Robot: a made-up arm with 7 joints. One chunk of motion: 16 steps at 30 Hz.
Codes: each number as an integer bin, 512 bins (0 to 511) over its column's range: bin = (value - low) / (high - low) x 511, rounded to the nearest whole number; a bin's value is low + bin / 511 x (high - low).
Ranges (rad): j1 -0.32..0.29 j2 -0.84..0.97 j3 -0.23..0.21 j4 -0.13..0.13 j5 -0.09..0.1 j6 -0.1..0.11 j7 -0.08..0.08
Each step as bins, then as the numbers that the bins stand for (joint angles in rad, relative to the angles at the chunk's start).
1 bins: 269 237 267 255 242 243 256
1 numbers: 0.0011 -0.0005 -0.0001 -0.0003 0.0000 -0.0001 0.0002
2 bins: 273 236 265 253 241 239 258
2 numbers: 0.0059 -0.0041 -0.0018 -0.0013 -0.0004 -0.0018 0.0008
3 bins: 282 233 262 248 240 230 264
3 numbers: 0.0166 -0.0147 -0.0044 -0.0038 -0.0008 -0.0055 0.0027
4 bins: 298 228 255 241 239 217 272
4 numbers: 0.0357 -0.0324 -0.0104 -0.0074 -0.0011 -0.0108 0.0052
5 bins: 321 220 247 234 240 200 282
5 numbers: 0.0632 -0.0607 -0.0173 -0.0109 -0.0008 -0.0178 0.0083
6 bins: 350 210 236 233 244 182 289
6 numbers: 0.0978 -0.0962 -0.0268 -0.0114 0.0007 -0.0252 0.0105
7 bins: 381 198 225 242 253 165 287
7 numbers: 0.1348 -0.1387 -0.0363 -0.0069 0.0041 -0.0322 0.0099
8 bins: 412 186 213 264 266 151 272
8 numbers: 0.1718 -0.1812 -0.0466 0.0043 0.0089 -0.0379 0.0052
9 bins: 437 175 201 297 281 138 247
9 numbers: 0.2017 -0.2201 -0.0569 0.0211 0.0145 -0.0433 -0.0027
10 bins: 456 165 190 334 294 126 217
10 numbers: 0.2243 -0.2556 -0.0664 0.0399 0.0193 -0.0482 -0.0121
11 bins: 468 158 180 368 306 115 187
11 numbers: 0.2387 -0.2804 -0.0750 0.0572 0.0238 -0.0527 -0.0214
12 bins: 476 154 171 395 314 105 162
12 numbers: 0.2482 -0.2945 -0.0828 0.0710 0.0268 -0.0568 -0.0293
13 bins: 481 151 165 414 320 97 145
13 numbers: 0.2542 -0.3051 -0.0879 0.0806 0.0290 -0.0601 -0.0346
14 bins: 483 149 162 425 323 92 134
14 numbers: 0.2566 -0.3122 -0.0905 0.0862 0.0301 -0.0622 -0.0380
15 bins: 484 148 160 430 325 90 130
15 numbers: 0.2578 -0.3158 -0.0922 0.0888 0.0308 -0.0630 -0.0393
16 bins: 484 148 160 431 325 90 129
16 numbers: 0.2578 -0.3158 -0.0922 0.0893 0.0308 -0.0630 -0.0396
